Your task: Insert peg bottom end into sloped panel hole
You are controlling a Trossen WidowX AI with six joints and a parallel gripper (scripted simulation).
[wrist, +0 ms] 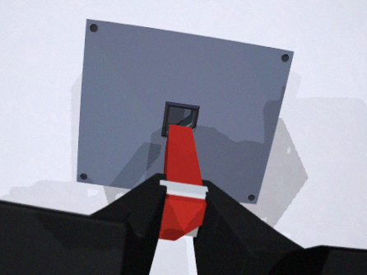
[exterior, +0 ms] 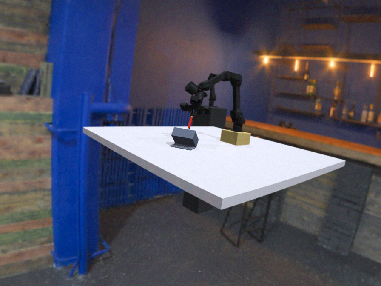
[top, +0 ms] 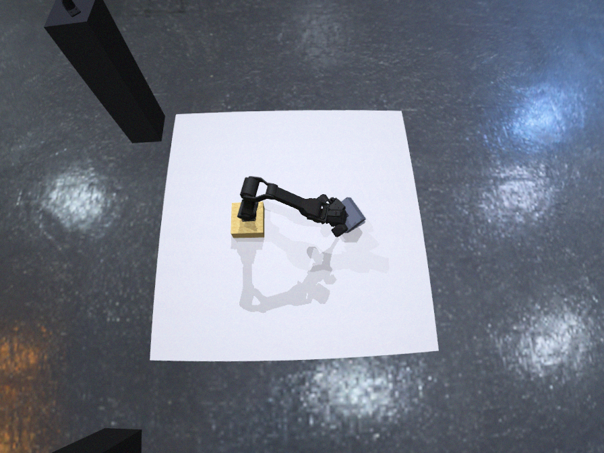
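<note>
The panel lies 100 mm below my gripper tip, 60 mm ahead of it and 30 mm to the left of it. From my gripper tip the other things lie so: red peg right at my gripper tip.
</note>
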